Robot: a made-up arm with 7 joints. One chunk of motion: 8 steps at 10 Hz.
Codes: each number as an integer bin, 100 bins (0 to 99) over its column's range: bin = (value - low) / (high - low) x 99, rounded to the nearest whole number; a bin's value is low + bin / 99 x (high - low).
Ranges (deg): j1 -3..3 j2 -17..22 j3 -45..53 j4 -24..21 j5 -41..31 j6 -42..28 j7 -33..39
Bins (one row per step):
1: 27 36 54 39 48 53 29
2: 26 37 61 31 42 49 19
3: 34 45 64 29 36 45 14
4: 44 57 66 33 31 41 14
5: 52 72 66 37 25 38 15
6: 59 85 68 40 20 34 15
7: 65 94 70 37 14 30 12
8: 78 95 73 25 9 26 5
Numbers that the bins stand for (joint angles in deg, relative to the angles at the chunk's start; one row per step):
1: -1.36 -2.82 8.45 -6.27 -6.09 -4.53 -11.91
2: -1.42 -2.42 15.38 -9.91 -10.45 -7.35 -19.18
3: -0.94 0.73 18.35 -10.82 -14.82 -10.18 -22.82
4: -0.33 5.45 20.33 -9.00 -18.45 -13.01 -22.82
5: 0.15 11.36 20.33 -7.18 -22.82 -15.13 -22.09
6: 0.58 16.48 22.31 -5.82 -26.45 -17.96 -22.09
7: 0.94 20.03 24.29 -7.18 -30.82 -20.79 -24.27
8: 1.73 20.42 27.26 -12.64 -34.45 -23.62 -29.36

